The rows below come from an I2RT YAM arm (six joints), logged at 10 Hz.
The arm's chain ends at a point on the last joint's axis. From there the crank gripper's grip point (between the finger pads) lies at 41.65 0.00 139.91 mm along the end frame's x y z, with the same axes.
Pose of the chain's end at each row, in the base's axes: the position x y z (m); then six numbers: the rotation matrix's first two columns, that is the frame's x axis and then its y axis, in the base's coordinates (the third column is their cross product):
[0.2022 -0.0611 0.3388 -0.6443 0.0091 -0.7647 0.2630 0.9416 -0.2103]
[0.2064 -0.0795 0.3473 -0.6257 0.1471 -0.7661 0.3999 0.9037 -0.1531]
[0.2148 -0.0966 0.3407 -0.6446 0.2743 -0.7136 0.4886 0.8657 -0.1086]
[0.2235 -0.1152 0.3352 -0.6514 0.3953 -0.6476 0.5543 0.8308 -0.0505]
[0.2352 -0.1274 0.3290 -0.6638 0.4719 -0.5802 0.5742 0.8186 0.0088]
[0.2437 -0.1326 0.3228 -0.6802 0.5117 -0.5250 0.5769 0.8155 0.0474]
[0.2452 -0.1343 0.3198 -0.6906 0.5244 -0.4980 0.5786 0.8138 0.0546]
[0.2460 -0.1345 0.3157 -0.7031 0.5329 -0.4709 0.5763 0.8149 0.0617]
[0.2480 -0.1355 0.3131 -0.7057 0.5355 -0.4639 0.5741 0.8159 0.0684]
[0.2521 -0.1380 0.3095 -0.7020 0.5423 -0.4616 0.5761 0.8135 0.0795]
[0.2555 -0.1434 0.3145 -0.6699 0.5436 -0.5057 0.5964 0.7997 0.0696]
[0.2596 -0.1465 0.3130 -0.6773 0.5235 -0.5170 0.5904 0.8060 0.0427]
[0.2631 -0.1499 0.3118 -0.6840 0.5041 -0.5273 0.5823 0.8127 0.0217]
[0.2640 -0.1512 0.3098 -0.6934 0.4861 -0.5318 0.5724 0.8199 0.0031]
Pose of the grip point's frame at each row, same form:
[0.2758 -0.1078 0.2217 -0.6443 0.0091 -0.7647 0.2630 0.9416 -0.2103]
[0.2741 -0.1296 0.2281 -0.6257 0.1471 -0.7661 0.3999 0.9037 -0.1531]
[0.2702 -0.1438 0.2142 -0.6446 0.2743 -0.7136 0.4886 0.8657 -0.1086]
[0.2689 -0.1536 0.2019 -0.6514 0.3953 -0.6476 0.5543 0.8308 -0.0505]
[0.2746 -0.1535 0.1909 -0.6638 0.4719 -0.5802 0.5742 0.8186 0.0088]
[0.2787 -0.1492 0.1820 -0.6802 0.5117 -0.5250 0.5769 0.8155 0.0474]
[0.2771 -0.1475 0.1780 -0.6906 0.5244 -0.4980 0.5786 0.8138 0.0546]
[0.2750 -0.1442 0.1730 -0.7031 0.5329 -0.4709 0.5763 0.8149 0.0617]
[0.2767 -0.1437 0.1702 -0.7057 0.5355 -0.4639 0.5741 0.8159 0.0684]
[0.2814 -0.1448 0.1667 -0.7020 0.5423 -0.4616 0.5761 0.8135 0.0795]
[0.2895 -0.1564 0.1731 -0.6699 0.5436 -0.5057 0.5964 0.7997 0.0696]
[0.2928 -0.1634 0.1718 -0.6773 0.5235 -0.5170 0.5904 0.8060 0.0427]
[0.2961 -0.1698 0.1710 -0.6840 0.5041 -0.5273 0.5823 0.8127 0.0217]
[0.2963 -0.1732 0.1692 -0.6934 0.4861 -0.5318 0.5724 0.8199 0.0031]

